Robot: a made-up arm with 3 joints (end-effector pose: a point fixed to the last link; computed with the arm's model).
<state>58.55 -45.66 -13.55</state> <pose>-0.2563 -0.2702 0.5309 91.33 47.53 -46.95</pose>
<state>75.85 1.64 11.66</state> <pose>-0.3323 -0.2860 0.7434 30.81 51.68 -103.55</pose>
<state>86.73 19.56 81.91</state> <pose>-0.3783 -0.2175 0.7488 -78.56 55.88 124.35</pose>
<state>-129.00 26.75 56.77</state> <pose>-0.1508 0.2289 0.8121 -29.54 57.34 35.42</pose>
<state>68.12 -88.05 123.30</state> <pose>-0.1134 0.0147 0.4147 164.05 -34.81 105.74</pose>
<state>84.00 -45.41 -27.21</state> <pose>-0.3555 -0.2062 0.5497 83.16 36.63 -83.85</pose>
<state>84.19 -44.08 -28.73</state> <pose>-0.3590 -0.2063 0.5580 81.01 34.90 -85.80</pose>
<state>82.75 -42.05 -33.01</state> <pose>-0.3594 -0.2101 0.5729 77.36 30.40 -87.85</pose>
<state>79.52 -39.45 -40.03</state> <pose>-0.3547 -0.2170 0.5936 73.11 22.92 -88.92</pose>
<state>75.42 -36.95 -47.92</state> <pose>-0.3457 -0.2238 0.6138 69.71 14.33 -88.38</pose>
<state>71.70 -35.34 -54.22</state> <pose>-0.3359 -0.2285 0.6271 67.83 7.51 -86.86</pose>
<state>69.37 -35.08 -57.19</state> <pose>-0.3289 -0.2314 0.6306 67.47 4.54 -85.45</pose>
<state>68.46 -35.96 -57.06</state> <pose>-0.3255 -0.2330 0.6262 68.19 5.17 -84.54</pose>
